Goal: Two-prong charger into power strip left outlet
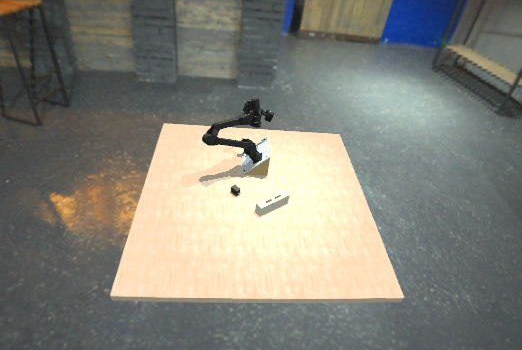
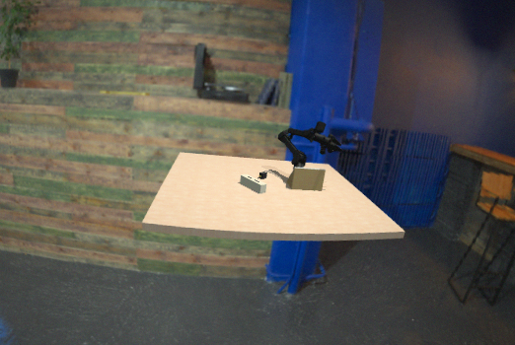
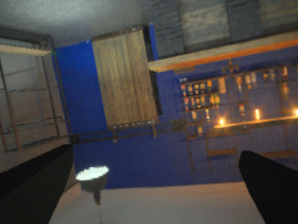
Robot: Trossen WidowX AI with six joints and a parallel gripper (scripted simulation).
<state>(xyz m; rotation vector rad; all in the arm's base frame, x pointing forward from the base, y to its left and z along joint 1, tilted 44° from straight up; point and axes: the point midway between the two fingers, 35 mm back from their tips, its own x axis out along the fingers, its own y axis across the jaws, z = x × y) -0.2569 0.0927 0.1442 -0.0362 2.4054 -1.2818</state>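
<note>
Right now my gripper tip is 50 cm short of the black two-prong charger, 6 cm to the left of it and 26 cm above it.
</note>
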